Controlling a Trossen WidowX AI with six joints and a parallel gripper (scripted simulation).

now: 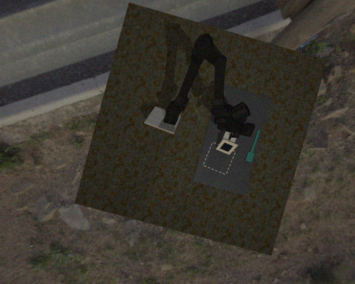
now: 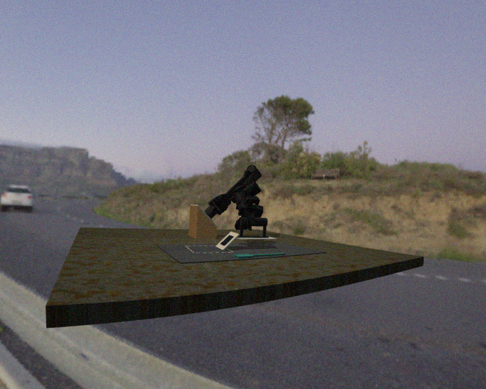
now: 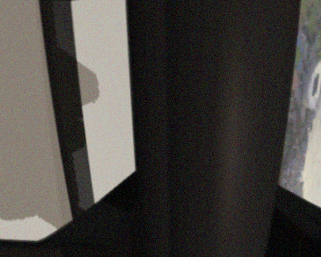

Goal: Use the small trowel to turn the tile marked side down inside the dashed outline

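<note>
My gripper tip is now 3 cm past the cream tile, 10 cm to the left of it and 6 cm above it. Also, from my gripper tip: green trowel 14 cm ahead, 7 cm to the right, 9 cm below; grey mat 4 cm to the right, 11 cm below.
</note>
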